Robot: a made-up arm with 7 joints. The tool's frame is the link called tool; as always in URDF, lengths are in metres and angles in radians. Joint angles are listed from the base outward. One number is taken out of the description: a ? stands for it. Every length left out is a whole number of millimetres.
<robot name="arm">
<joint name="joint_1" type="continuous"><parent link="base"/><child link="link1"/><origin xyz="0 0 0" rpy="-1.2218 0 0"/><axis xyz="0 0 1"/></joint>
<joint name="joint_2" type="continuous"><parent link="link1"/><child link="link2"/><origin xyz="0 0 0" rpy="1.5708 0 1.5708"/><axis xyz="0 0 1"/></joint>
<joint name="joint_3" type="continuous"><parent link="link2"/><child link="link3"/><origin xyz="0.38 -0.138 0" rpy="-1.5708 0 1.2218"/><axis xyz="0 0 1"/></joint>
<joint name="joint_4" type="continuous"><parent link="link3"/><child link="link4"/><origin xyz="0 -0.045 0" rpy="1.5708 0 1.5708"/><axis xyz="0 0 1"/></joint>
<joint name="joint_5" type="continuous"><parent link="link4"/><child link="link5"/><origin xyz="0.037 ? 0" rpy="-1.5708 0 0"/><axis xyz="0 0 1"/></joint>
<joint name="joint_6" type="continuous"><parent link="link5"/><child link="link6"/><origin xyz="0 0 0" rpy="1.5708 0 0"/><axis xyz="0 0 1"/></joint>
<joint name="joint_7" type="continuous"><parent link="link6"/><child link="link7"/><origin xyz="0 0 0" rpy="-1.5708 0 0"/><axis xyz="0 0 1"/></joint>
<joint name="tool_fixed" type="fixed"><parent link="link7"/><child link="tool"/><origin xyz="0 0 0" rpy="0 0 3.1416"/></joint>
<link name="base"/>
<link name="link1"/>
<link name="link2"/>
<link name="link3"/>
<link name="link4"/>
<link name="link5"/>
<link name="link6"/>
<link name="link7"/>
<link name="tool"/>
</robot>
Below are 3 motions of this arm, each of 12 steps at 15 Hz.
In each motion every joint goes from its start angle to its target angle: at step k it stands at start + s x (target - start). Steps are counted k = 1, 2, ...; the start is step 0. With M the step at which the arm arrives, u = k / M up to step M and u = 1 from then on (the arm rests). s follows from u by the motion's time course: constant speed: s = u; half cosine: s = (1 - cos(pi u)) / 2; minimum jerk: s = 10 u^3 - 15 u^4 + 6 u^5.
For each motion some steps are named. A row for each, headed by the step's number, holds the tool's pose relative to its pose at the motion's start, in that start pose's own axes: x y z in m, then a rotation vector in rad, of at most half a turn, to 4 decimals.
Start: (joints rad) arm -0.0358 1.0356 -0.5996 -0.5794 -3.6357 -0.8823 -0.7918
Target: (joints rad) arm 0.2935 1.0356 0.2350 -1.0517 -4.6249 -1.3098 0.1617
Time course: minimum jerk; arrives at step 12
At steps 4, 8, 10, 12:
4: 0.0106 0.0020 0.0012 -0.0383 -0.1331 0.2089
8: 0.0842 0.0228 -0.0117 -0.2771 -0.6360 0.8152
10: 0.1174 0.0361 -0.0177 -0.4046 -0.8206 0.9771
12: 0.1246 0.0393 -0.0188 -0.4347 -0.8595 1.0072

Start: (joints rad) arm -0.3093 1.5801 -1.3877 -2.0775 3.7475 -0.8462 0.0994
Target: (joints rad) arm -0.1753 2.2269 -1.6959 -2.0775 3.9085 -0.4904 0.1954
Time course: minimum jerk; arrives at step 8
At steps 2, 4, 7, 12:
2: 0.0308 0.0020 0.0080 0.0170 -0.0444 0.0344
4: 0.1421 0.0165 0.0594 0.0641 -0.2125 0.1907
7: 0.2516 0.0479 0.1626 0.0668 -0.4086 0.4244
12: 0.2545 0.0492 0.1667 0.0656 -0.4148 0.4328

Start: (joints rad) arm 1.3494 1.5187 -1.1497 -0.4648 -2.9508 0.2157 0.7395
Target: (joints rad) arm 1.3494 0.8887 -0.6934 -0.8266 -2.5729 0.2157 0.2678
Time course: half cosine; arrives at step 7
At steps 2, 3, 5, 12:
2: -0.0385 0.0840 -0.0335 0.1131 0.1250 0.0888
3: -0.0861 0.1713 -0.0540 0.2248 0.2540 0.1916
5: -0.2006 0.3359 -0.0498 0.4291 0.5061 0.4375
12: -0.2540 0.3964 -0.0305 0.5052 0.6069 0.5597

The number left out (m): -0.304
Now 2 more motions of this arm.
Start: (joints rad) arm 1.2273 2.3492 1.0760 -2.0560 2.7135 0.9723 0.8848
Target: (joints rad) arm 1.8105 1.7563 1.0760 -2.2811 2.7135 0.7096 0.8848
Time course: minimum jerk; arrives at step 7
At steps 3, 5, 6, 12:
3: 0.0131 0.1269 -0.0133 -0.1759 0.0150 0.2407
5: -0.0306 0.2757 -0.0365 -0.3666 -0.0363 0.5811
6: -0.0507 0.3063 -0.0418 -0.4050 -0.0617 0.6678
12: -0.0550 0.3118 -0.0427 -0.4119 -0.0672 0.6845

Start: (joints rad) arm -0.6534 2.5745 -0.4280 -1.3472 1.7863 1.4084 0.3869
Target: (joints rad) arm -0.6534 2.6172 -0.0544 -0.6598 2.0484 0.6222 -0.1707
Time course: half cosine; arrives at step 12
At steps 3, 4, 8, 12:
3: 0.0076 0.0253 0.0276 -0.0908 -0.1711 0.0146
4: 0.0106 0.0440 0.0468 -0.1437 -0.2982 0.0270
8: -0.0030 0.1394 0.1269 -0.2549 -0.9496 0.1369
12: -0.0249 0.1876 0.1552 -0.2141 -1.2694 0.2424

